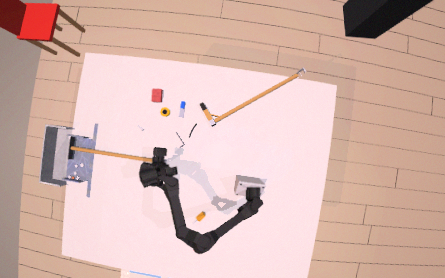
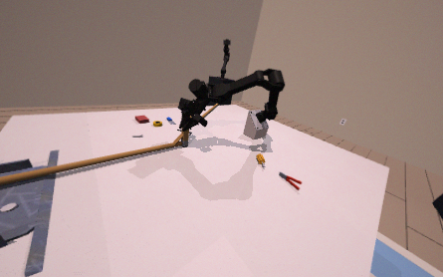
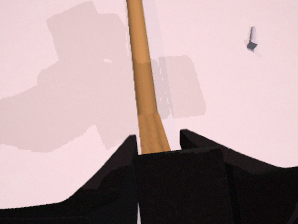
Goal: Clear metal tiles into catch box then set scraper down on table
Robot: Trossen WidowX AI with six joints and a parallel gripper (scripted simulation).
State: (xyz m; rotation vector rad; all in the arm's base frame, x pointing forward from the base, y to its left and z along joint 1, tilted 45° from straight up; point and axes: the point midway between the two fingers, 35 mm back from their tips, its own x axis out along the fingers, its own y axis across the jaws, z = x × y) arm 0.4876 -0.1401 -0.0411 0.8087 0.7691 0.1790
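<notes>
The hex key is 12 cm behind my gripper tip, 11 cm to the right of it and 9 cm below it. Also, from my gripper tip: red block 38 cm to the right, 8 cm below, 2 cm ahead; yellow ring 28 cm to the right, 8 cm below, 3 cm behind; blue-white piece 30 cm to the right, 13 cm behind, 9 cm below.
</notes>
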